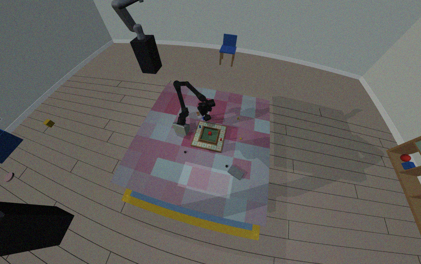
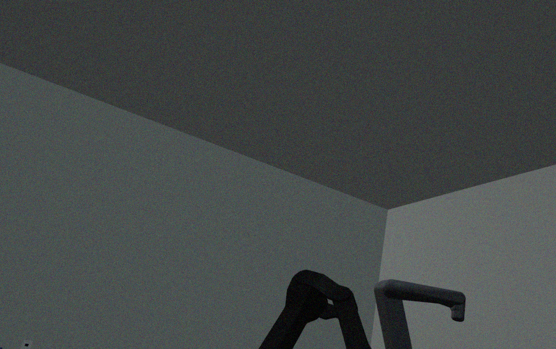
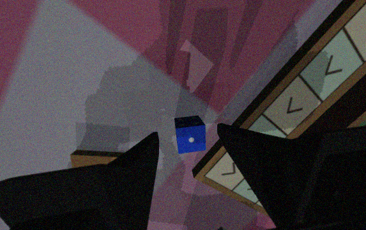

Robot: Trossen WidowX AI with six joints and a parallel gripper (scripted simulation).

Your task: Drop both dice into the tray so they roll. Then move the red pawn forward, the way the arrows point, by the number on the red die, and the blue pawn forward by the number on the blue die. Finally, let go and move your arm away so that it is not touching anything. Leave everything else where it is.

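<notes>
The blue die is right at my gripper tip. Round my gripper tip: blue pawn 20 mm behind, 120 mm to the right, 10 mm above; then tan block 80 mm behind, 50 mm to the left, 10 mm below; then green tray 100 mm ahead, 190 mm to the right, 10 mm below.
</notes>
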